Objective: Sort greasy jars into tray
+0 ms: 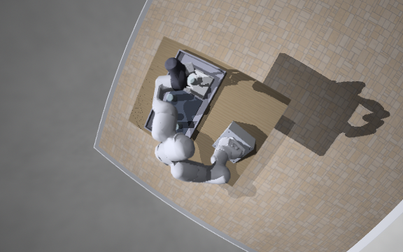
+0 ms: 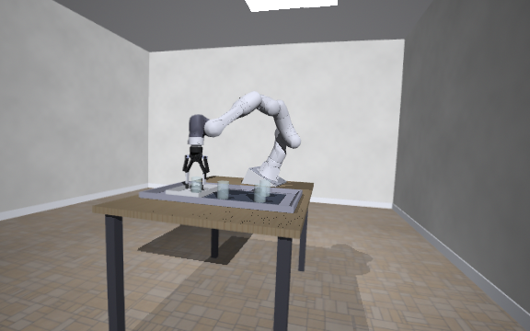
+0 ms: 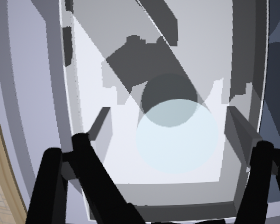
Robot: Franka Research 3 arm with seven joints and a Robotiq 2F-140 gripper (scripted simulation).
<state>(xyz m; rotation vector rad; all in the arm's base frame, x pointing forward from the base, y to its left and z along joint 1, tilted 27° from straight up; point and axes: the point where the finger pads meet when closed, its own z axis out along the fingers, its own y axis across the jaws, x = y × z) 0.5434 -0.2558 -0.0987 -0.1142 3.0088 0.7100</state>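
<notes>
My gripper is now 60 mm above the white tray. The rest, counted from my hand: dark drying mat (320 mm to the left, 70 mm below, 30 mm behind).
</notes>
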